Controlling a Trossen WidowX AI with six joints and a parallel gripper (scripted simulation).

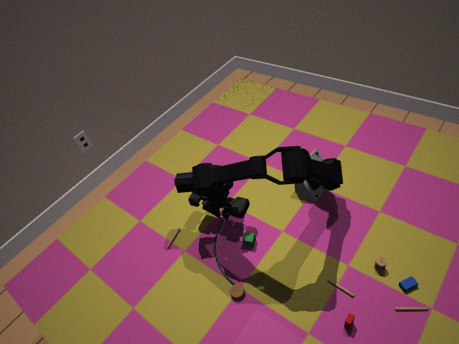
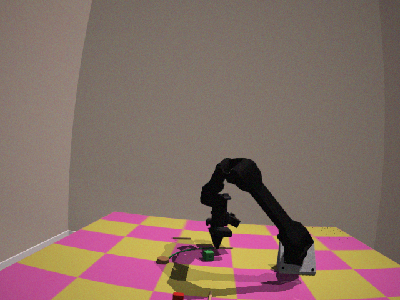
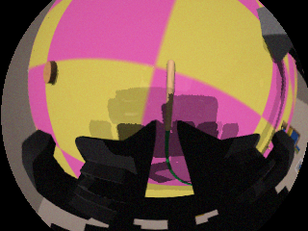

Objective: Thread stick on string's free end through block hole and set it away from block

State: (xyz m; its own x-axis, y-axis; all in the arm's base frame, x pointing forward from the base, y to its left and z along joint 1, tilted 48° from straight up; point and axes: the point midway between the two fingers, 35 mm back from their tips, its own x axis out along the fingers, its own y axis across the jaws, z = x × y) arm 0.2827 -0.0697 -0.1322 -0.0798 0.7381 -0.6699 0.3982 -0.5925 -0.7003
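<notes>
Right now the green block is 1 cm ahead of my gripper tip, 13 cm to the left of it and 1 cm above it. The rest, counted from my gripper tip: round wooden button: 14 cm ahead, 22 cm to the left; then thin wooden stick: 1 cm behind; then red block: 1 cm ahead, 48 cm to the left, 2 cm above.
</notes>
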